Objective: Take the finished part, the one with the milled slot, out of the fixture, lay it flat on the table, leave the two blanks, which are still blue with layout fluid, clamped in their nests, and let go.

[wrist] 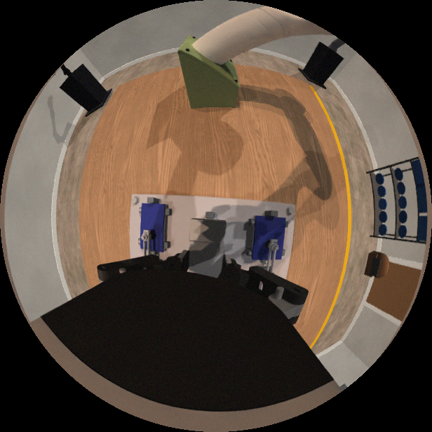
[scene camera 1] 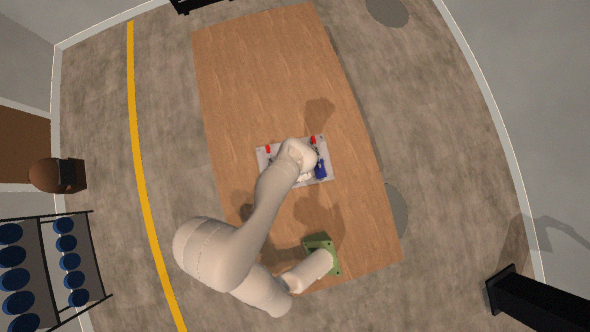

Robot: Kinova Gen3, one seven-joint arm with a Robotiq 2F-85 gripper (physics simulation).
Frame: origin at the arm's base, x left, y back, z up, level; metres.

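Seen in the pictures: arm's base, link origin: (scene camera 1: 323, 257).
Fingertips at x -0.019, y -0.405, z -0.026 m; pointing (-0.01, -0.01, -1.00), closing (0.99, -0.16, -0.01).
Observation:
Pixels of each thing's top centre, then the offset from my fingertips to it. "pt": a spot on its surface instead. Level surfaces: height alone.
- light fixture plate, surface spot: (scene camera 1: 323, 151) pt dx -0.158, dy -0.037, dz -0.100 m
- blue blank, top centre: (scene camera 1: 319, 168) dx -0.108, dy +0.037, dz -0.084 m
- wooden table, surface height: dz -0.115 m
The finished part (wrist: 207, 250), a bare grey block, is between the fingertips of my gripper (wrist: 205, 260) in the wrist view. My gripper is shut on it, over the middle of the light fixture plate (wrist: 180, 207) (scene camera 1: 323, 151). The part hides much of the middle nest; its slot is not clear, and its height above the plate is hard to tell. One blue blank (wrist: 153, 222) (scene camera 1: 320, 171) sits under its toggle clamp (wrist: 145, 237). The other blue blank (wrist: 268, 230) sits under its toggle clamp (wrist: 273, 246). In the scene view the arm hides the gripper and the part.
The plate lies on the wooden table (scene camera 1: 260, 75) (wrist: 120, 150). Red clamp handles (scene camera 1: 268, 149) (scene camera 1: 313, 139) stand at its far side in the scene view. The green arm mount (scene camera 1: 325, 241) (wrist: 212, 92) stands near the table's end. My arm (scene camera 1: 272, 190) reaches over the plate.

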